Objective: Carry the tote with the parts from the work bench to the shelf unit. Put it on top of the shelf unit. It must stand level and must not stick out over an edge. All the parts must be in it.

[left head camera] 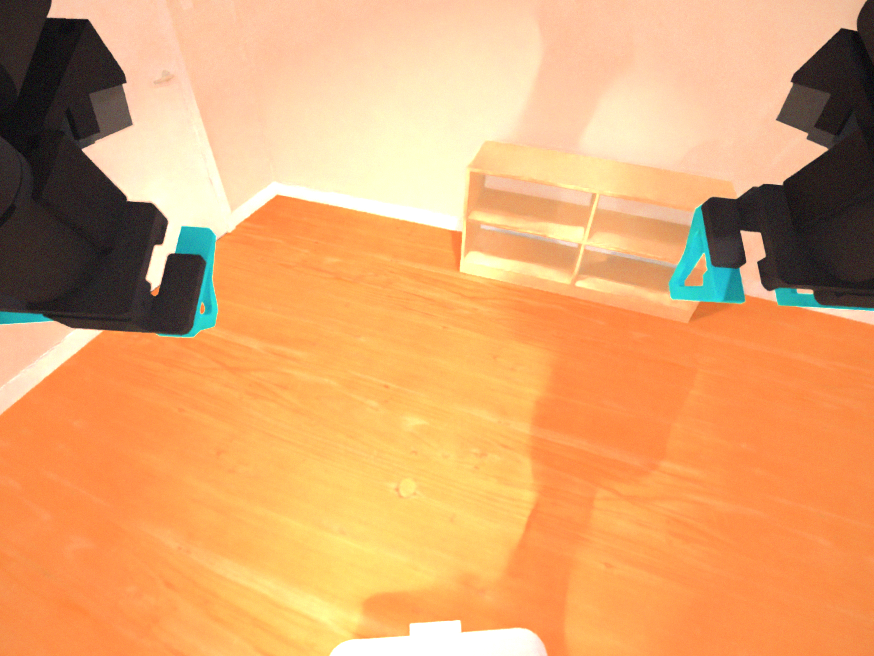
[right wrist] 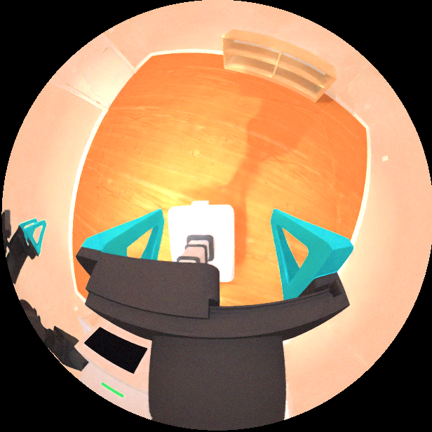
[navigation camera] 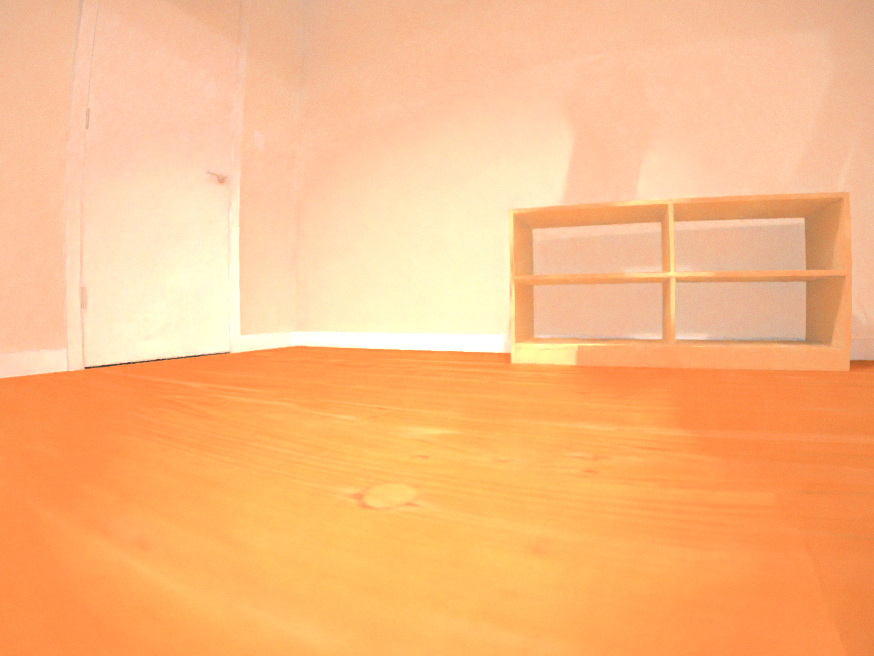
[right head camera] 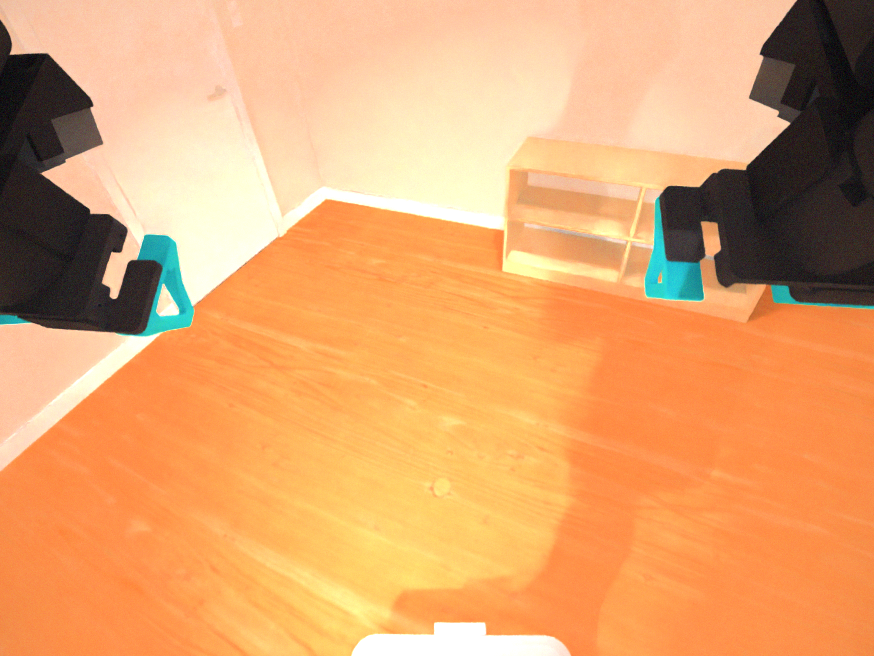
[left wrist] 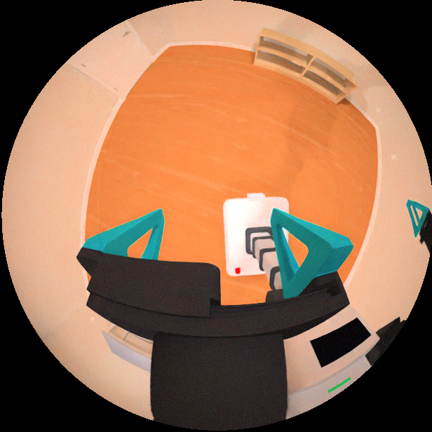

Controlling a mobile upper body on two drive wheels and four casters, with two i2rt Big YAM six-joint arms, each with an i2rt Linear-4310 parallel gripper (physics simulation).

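Places are measured from the left arm's base along level axes (x ahead, y left, z up), in metres.
Where they show: left gripper, between the fingertips: (left head camera: 148, 313) (right head camera: 134, 315); right gripper, between the fingertips: (left head camera: 725, 294) (right head camera: 711, 291).
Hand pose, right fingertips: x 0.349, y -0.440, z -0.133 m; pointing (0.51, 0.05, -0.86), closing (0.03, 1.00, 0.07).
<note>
After its pixels a point has its place.
The light wood shelf unit (left head camera: 600, 175) @[z -0.800, x 1.992, y -1.098 m] (right head camera: 607, 160) @[z -0.800, x 2.086, y -0.944 m] (left wrist: 346, 93) (right wrist: 275, 44) (navigation camera: 705, 356) @[z -1.367, x 1.797, y -1.147 m] stands against the far wall, right of centre in the head and navigation views. It has four open compartments and a flat top board with no tote on it. My left gripper (left head camera: 109, 303) (right head camera: 84, 303) (left wrist: 217, 214) and my right gripper (left head camera: 762, 289) (right head camera: 741, 285) @[z -0.133, x 0.349, y -0.440 m] (right wrist: 217, 214) are both open and empty, held high and apart from the shelf unit. The right gripper overlaps the shelf unit's right end in the head views. The tote and its parts do not show.
A door (navigation camera: 158, 211) @[z -0.718, x 2.166, y 1.097 m] is in the wall at the left. The wood floor (navigation camera: 423, 564) @[z -1.410, x 0.677, y -0.208 m] runs to the shelf unit. My white base (left wrist: 237, 215) (right wrist: 220, 225) shows below the grippers. A pale, partly hidden structure (left wrist: 125, 352) is at the left wrist view's lower left.
</note>
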